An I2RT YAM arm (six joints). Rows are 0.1 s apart.
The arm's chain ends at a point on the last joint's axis. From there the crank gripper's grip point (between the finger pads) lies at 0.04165 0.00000 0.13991 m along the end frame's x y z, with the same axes.
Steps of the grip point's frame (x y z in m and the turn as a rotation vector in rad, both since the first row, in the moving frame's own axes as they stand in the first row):
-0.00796, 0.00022, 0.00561, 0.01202, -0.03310, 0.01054
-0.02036, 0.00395, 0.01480, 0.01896, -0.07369, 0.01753
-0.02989, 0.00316, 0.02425, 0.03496, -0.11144, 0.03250
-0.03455, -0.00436, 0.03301, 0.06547, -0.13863, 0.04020
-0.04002, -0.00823, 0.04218, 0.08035, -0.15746, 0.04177
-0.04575, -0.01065, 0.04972, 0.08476, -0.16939, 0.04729
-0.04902, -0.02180, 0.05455, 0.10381, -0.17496, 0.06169
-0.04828, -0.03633, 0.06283, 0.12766, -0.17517, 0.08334
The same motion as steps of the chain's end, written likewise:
-0.00331, 0.00150, 0.00432, 0.01202, -0.03310, 0.01054
-0.00996, 0.00599, 0.01213, 0.01896, -0.07369, 0.01753
-0.01414, 0.00702, 0.02055, 0.03496, -0.11144, 0.03250
-0.01499, 0.00367, 0.02885, 0.06547, -0.13863, 0.04020
-0.01779, 0.00194, 0.03777, 0.08035, -0.15746, 0.04177
-0.02184, 0.00003, 0.04513, 0.08476, -0.16939, 0.04729
-0.02446, -0.00881, 0.05007, 0.10381, -0.17496, 0.06169
-0.02395, -0.02059, 0.05865, 0.12766, -0.17517, 0.08334

